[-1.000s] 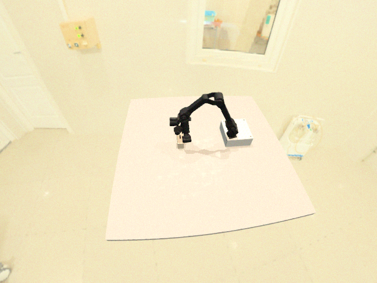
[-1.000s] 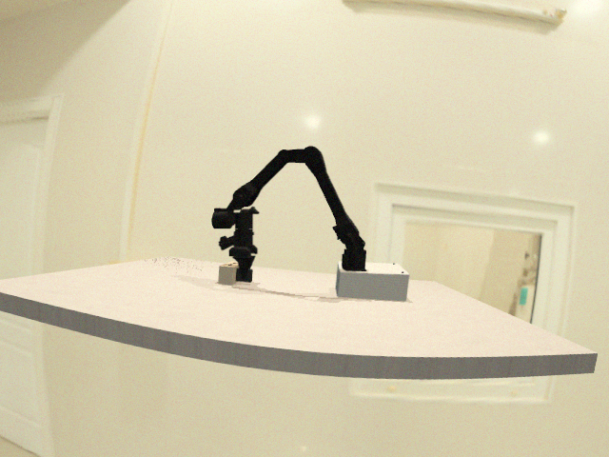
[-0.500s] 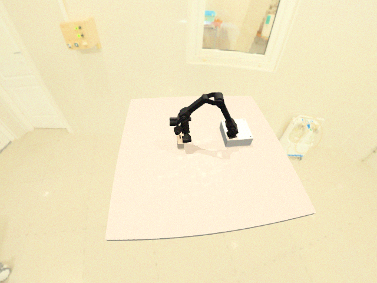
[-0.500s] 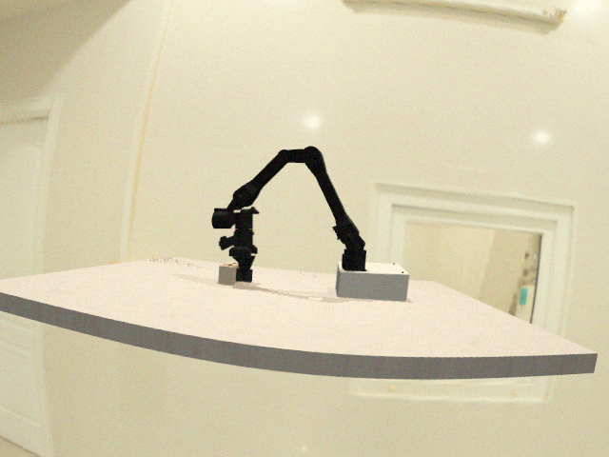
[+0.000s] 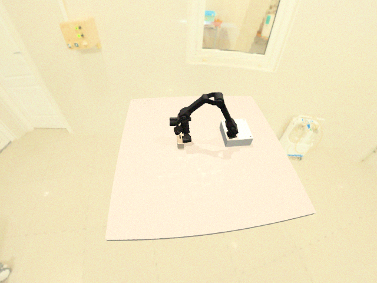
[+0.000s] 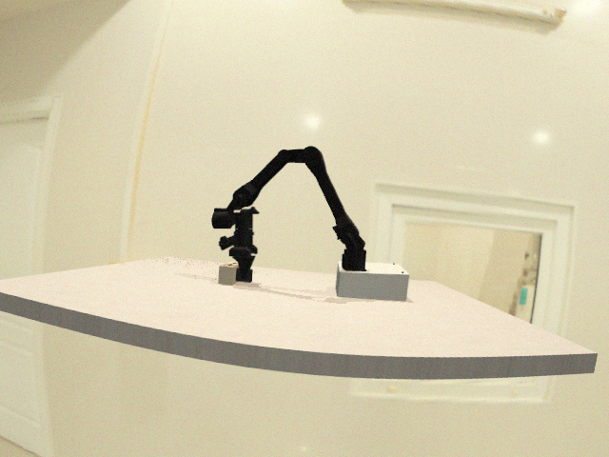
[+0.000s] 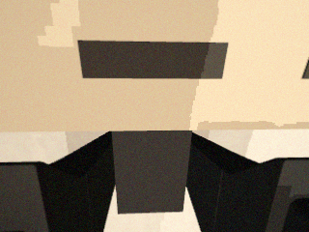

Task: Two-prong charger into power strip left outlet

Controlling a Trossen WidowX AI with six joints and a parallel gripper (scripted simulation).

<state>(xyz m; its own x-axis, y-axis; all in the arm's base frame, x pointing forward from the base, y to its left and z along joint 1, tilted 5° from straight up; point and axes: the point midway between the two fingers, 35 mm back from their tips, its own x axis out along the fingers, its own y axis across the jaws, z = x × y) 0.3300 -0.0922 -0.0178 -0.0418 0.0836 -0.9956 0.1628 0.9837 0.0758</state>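
Now: the dark grey charger 20 mm ahead of my gripper tip and 10 mm above it.
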